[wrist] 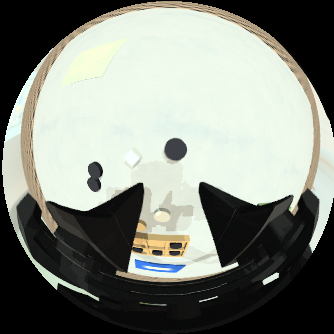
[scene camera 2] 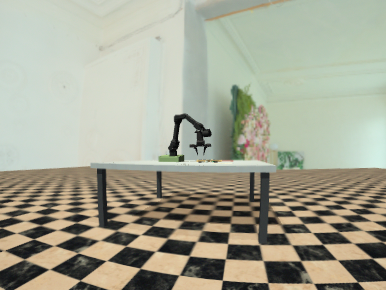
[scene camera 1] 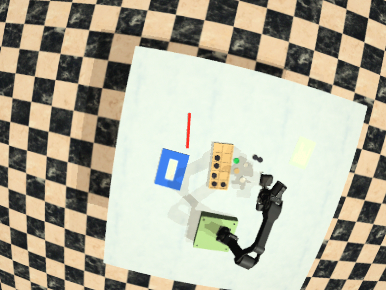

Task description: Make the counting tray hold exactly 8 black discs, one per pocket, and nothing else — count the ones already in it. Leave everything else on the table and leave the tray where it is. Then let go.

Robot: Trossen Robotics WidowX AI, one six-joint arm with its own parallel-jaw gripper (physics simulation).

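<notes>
The wooden counting tray (scene camera 1: 226, 156) (wrist: 162, 239) has two columns of pockets; scene camera 1 shows several black discs in the left column and one black disc (scene camera 1: 223, 184) in the right column's lowest pocket. My gripper (scene camera 1: 262, 191) (scene camera 2: 200, 153) (wrist: 171, 186) is open and empty, raised above the table to the right of the tray. In the wrist view a loose black disc (wrist: 175, 149) lies flat just beyond the fingertips; the arm hides it in scene camera 1. Two more black discs (scene camera 1: 257, 158) (wrist: 94, 177) lie touching each other, off to the side.
A green disc (scene camera 1: 236, 160), a tan disc (scene camera 1: 236, 171) and a cream disc (scene camera 1: 242, 179) (wrist: 162, 215) lie beside the tray. A white cube (wrist: 132, 158) lies near the loose black disc. A blue frame (scene camera 1: 161, 167), red stick (scene camera 1: 188, 131) and yellow sheet (scene camera 1: 302, 152) (wrist: 95, 62) lie farther out.
</notes>
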